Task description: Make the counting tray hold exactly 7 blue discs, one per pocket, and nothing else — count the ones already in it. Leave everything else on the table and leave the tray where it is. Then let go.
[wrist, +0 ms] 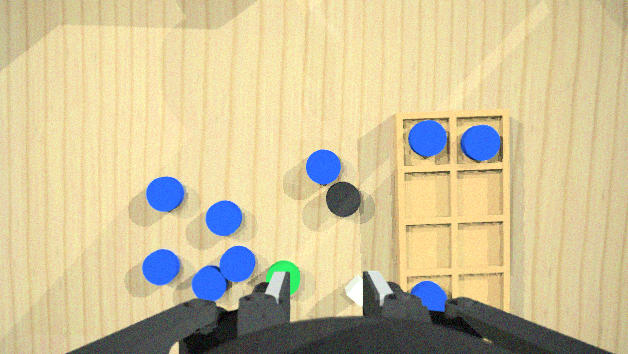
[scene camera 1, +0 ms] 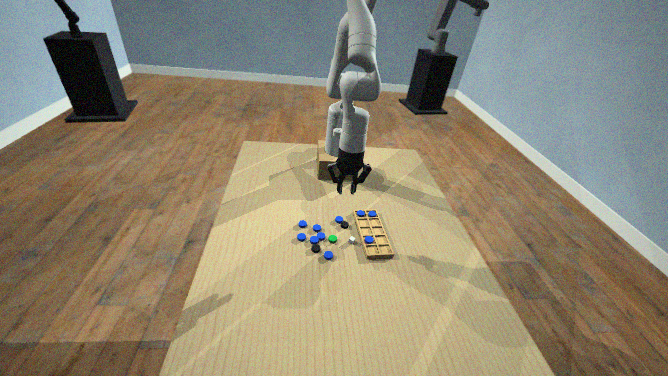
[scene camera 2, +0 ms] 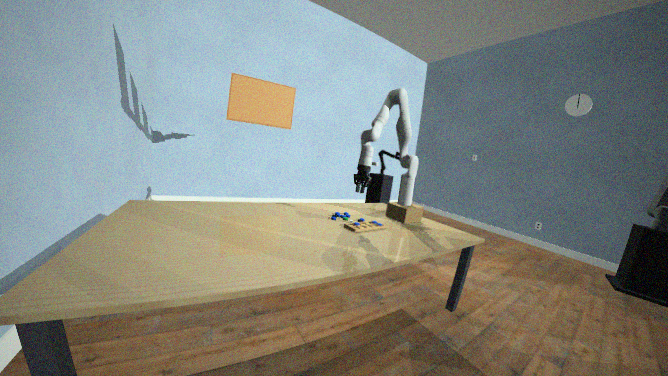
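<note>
The counting tray [scene camera 1: 388,257] [scene camera 2: 353,230] [wrist: 506,195] has two columns of pockets. One blue disc [scene camera 1: 360,213] [wrist: 427,138] and another blue disc [scene camera 1: 372,213] [wrist: 480,142] sit in the two pockets of its far row. A third blue disc [scene camera 1: 369,239] [wrist: 428,297] sits in a left-column pocket nearer scene camera 1, partly hidden by a finger in the wrist view. Several blue discs lie on the table left of the tray, among them one blue disc [scene camera 1: 339,219] [wrist: 323,166] close to a black disc. My gripper [scene camera 1: 346,190] [scene camera 2: 360,190] [wrist: 326,293] is open and empty, high above the table.
A black disc [scene camera 1: 344,225] [wrist: 343,199], a green disc [scene camera 1: 332,239] [wrist: 292,272] and a small white cube [scene camera 1: 352,239] [wrist: 354,291] lie left of the tray. Another black disc [scene camera 1: 315,248] lies by the blue group. The wooden base block [scene camera 1: 325,167] [scene camera 2: 404,213] stands behind.
</note>
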